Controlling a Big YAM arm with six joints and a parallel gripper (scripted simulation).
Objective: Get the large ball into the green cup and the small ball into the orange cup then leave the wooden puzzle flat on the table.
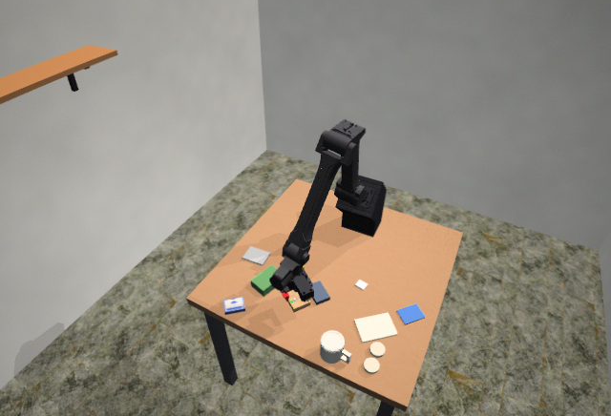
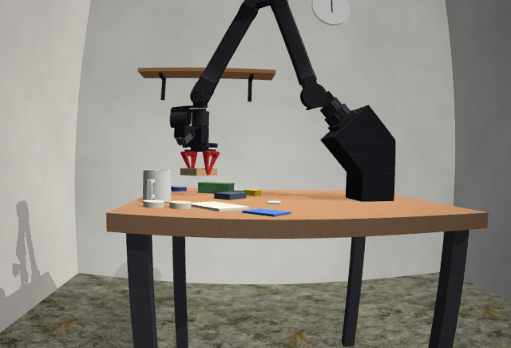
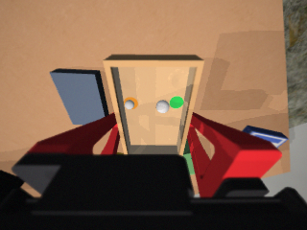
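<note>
The wooden puzzle lies 10 mm below my hand. The rest, counted from my hand: yellow block: 170 mm behind, 100 mm to the right, 70 mm below; then dark blue block: 100 mm behind, 70 mm below, 40 mm to the left; then green block: 160 mm to the right, 60 mm below, 40 mm behind.
</note>
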